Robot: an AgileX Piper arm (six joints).
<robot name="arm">
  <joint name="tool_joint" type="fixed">
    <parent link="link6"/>
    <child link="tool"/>
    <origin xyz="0 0 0" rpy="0 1.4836 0"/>
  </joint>
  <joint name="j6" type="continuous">
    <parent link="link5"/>
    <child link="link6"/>
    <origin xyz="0.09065 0 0.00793"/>
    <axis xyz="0.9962 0 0.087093"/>
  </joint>
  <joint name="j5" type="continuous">
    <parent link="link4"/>
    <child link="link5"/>
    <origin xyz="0 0 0"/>
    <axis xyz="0 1 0"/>
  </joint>
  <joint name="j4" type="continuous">
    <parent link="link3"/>
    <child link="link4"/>
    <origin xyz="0.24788 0 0.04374"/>
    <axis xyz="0.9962 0 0.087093"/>
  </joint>
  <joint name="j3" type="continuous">
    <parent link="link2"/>
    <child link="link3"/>
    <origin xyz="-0.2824 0 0.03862"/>
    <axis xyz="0 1 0"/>
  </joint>
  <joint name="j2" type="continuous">
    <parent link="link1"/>
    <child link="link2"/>
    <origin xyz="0 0 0"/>
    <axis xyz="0 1 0"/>
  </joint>
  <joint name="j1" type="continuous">
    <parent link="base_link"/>
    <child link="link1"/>
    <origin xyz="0 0 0.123"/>
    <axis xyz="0 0 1"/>
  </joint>
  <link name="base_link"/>
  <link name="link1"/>
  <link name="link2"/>
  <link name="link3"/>
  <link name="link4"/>
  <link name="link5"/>
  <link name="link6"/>
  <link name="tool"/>
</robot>
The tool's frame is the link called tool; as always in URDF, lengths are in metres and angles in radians. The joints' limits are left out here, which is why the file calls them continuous.
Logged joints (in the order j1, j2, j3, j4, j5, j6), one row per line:
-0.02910 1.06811 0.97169 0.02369 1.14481 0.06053
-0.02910 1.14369 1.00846 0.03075 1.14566 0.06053
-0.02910 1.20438 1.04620 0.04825 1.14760 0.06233
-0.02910 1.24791 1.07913 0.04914 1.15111 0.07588
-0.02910 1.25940 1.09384 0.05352 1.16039 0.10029
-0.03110 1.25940 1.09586 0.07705 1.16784 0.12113
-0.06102 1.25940 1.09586 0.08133 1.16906 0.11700
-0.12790 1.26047 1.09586 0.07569 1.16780 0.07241
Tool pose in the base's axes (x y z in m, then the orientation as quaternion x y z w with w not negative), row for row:
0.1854 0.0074 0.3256 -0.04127 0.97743 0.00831 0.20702
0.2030 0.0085 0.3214 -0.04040 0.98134 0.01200 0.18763
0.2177 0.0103 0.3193 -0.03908 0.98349 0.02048 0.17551
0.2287 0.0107 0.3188 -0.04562 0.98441 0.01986 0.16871
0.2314 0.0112 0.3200 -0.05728 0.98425 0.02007 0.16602
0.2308 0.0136 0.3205 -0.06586 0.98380 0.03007 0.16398
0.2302 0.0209 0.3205 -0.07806 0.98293 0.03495 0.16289
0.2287 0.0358 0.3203 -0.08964 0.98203 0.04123 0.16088
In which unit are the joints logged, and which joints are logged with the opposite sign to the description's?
The joints are logged in radians. Opposite sign: j1, j3, j6.
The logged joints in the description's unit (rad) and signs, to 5 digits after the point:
0.02910 1.06811 -0.97169 0.02369 1.14481 -0.06053
0.02910 1.14369 -1.00846 0.03075 1.14566 -0.06053
0.02910 1.20438 -1.04620 0.04825 1.14760 -0.06233
0.02910 1.24791 -1.07913 0.04914 1.15111 -0.07588
0.02910 1.25940 -1.09384 0.05352 1.16039 -0.10029
0.03110 1.25940 -1.09586 0.07705 1.16784 -0.12113
0.06102 1.25940 -1.09586 0.08133 1.16906 -0.11700
0.12790 1.26047 -1.09586 0.07569 1.16780 -0.07241

